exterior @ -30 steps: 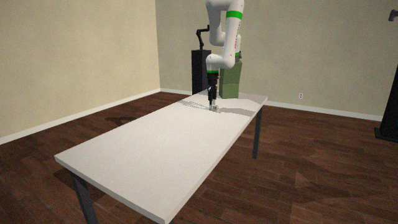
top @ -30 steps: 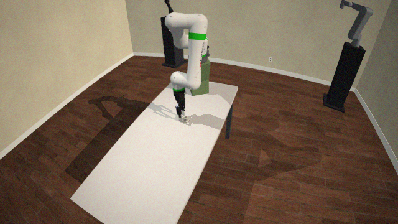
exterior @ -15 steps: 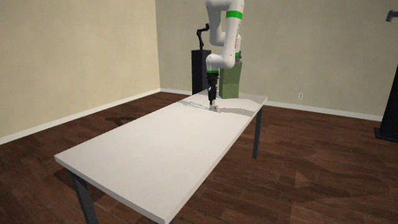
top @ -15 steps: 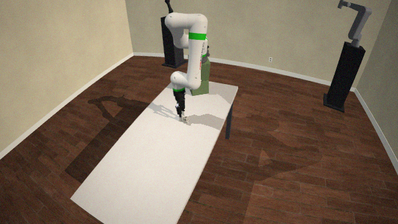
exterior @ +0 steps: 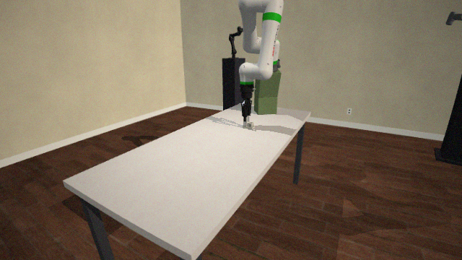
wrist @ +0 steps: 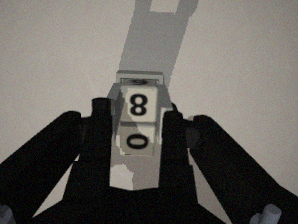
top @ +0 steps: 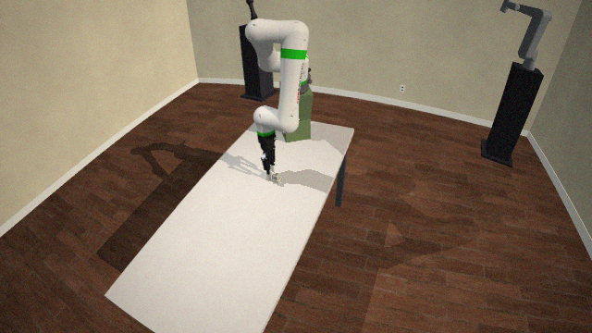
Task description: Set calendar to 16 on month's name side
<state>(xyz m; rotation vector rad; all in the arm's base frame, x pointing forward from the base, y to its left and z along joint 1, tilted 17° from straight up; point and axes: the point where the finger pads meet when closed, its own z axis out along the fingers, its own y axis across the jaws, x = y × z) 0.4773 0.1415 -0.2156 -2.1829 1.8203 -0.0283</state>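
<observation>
The cube is 3 cm below my hand. From my hand the other things lie so: white calendar tray: 4 cm below, 2 cm to the left.
</observation>
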